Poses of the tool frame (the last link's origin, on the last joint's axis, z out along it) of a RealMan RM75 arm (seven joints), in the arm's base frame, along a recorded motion.
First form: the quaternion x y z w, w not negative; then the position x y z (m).
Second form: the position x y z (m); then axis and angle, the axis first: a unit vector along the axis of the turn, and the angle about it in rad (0 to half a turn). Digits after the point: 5 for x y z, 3 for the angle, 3 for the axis.
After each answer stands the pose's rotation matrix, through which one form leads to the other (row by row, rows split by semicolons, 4 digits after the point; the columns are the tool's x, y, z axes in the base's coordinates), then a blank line. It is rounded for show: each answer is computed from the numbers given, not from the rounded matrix.
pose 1, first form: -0.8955 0.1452 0.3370 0.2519 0.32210 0.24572 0.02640
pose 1, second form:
0.32210 0.24572 0.02640 -0.925 0.150 0.348 2.632
0.7307 -0.4298 -0.5304; -0.0903 -0.8309 0.5490; -0.6767 -0.3533 -0.6460

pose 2, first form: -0.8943 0.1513 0.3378 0.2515 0.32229 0.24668 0.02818
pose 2, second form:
0.32229 0.24668 0.02818 -0.924 0.156 0.349 2.633
0.7260 -0.4405 -0.5281; -0.1007 -0.8277 0.5520; -0.6803 -0.3476 -0.6453

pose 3, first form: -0.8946 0.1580 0.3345 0.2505 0.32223 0.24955 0.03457
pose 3, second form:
0.32223 0.24955 0.03457 -0.924 0.163 0.346 2.635
0.7263 -0.4503 -0.5194; -0.1151 -0.8246 0.5539; -0.6777 -0.3425 -0.6507

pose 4, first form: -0.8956 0.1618 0.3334 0.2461 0.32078 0.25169 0.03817
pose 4, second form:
0.32078 0.25169 0.03817 -0.924 0.167 0.344 2.644
0.7253 -0.4539 -0.5175; -0.1257 -0.8265 0.5487; -0.6768 -0.3329 -0.6566

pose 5, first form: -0.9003 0.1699 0.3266 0.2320 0.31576 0.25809 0.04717
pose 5, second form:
0.31576 0.25809 0.04717 -0.926 0.175 0.336 2.673
0.7289 -0.4575 -0.5093; -0.1544 -0.8346 0.5288; -0.6670 -0.3068 -0.6790

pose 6, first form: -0.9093 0.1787 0.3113 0.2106 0.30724 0.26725 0.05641
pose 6, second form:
0.30724 0.26725 0.05641 -0.930 0.183 0.318 2.717
0.7423 -0.4561 -0.4909; -0.1939 -0.8474 0.4942; -0.6414 -0.2717 -0.7175

